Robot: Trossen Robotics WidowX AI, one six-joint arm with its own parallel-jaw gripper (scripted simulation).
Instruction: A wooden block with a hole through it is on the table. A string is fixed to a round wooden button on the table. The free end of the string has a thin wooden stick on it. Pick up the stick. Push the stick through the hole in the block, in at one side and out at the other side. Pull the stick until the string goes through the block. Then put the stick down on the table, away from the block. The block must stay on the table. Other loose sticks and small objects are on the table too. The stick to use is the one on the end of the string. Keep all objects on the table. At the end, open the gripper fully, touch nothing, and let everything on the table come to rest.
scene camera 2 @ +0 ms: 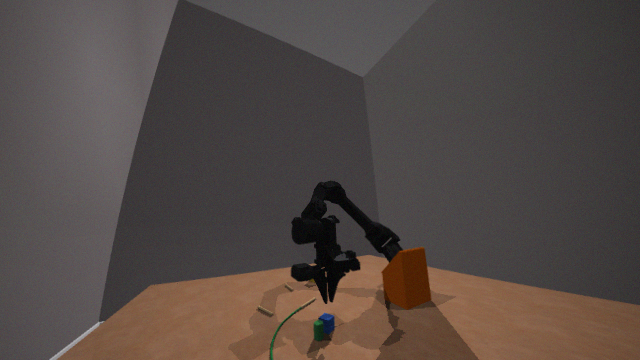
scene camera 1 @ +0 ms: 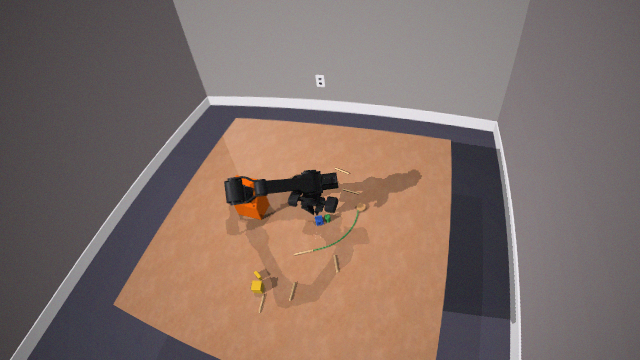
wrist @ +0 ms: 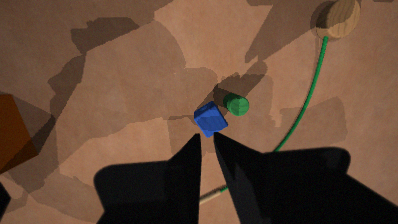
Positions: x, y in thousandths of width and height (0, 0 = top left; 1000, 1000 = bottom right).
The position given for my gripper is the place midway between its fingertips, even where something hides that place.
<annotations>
My gripper shows in scene camera 2 (513, 840), in scene camera 1 (493, 596) and in the wrist view (519, 614).
</annotations>
